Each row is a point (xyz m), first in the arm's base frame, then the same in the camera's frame.
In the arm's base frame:
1: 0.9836 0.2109 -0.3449
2: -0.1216 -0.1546 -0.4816
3: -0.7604 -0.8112 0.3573
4: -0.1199 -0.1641 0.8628
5: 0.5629 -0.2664 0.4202
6: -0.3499 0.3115 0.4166
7: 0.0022 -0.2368 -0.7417
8: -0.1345 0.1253 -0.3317
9: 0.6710 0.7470 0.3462
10: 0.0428 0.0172 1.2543
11: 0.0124 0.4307 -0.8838
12: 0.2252 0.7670 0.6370
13: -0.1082 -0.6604 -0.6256
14: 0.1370 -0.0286 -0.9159
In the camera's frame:
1: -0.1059 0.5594 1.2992
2: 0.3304 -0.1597 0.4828
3: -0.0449 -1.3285 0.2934
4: -0.8648 -0.7641 0.5997
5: -0.5234 -0.3397 1.2128
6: -0.6383 -0.3005 0.1393
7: 0.5800 -0.0520 0.6087
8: 0.0784 -0.0152 0.3539
9: -0.9079 0.5269 0.8317
10: -1.3150 -0.7246 0.6913
11: 0.4187 0.5329 0.2962
12: -1.1123 0.2128 0.4532
13: 0.6740 -0.4815 0.7175
14: 0.6268 0.2473 0.6166

